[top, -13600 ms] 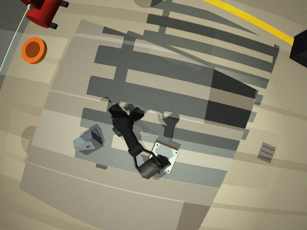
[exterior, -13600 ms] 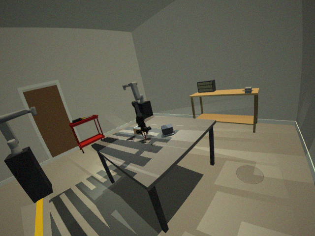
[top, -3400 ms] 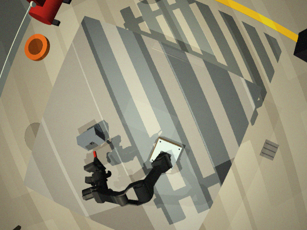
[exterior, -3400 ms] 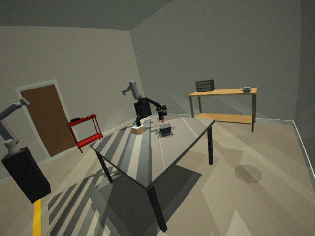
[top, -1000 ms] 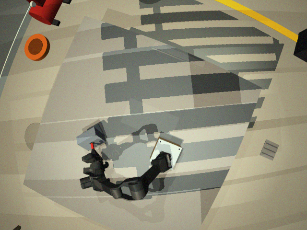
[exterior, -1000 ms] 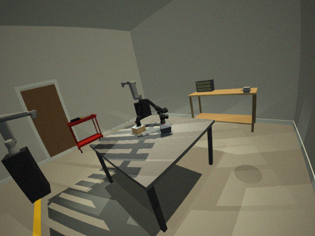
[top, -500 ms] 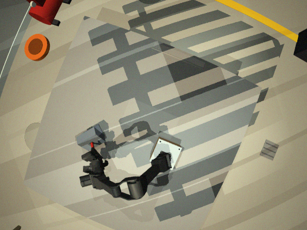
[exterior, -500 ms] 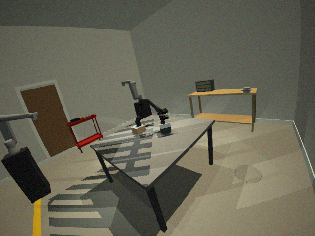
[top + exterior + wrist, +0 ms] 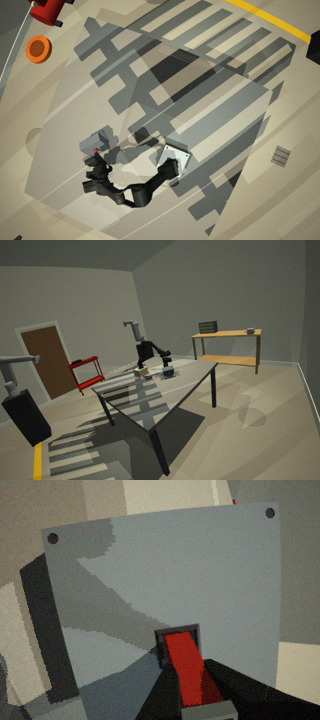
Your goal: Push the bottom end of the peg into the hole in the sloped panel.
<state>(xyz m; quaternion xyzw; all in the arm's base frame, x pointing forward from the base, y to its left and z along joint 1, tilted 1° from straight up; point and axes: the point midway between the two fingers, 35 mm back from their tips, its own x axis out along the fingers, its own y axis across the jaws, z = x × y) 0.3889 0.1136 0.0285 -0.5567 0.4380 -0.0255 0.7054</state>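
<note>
Right now the grey sloped panel is 3 cm ahead of my gripper tip, 3 cm to the right of it and 3 cm below it. The rest, counted from my gripper tip: red square peg 1 cm behind, 1 cm to the left, 1 cm above.
</note>
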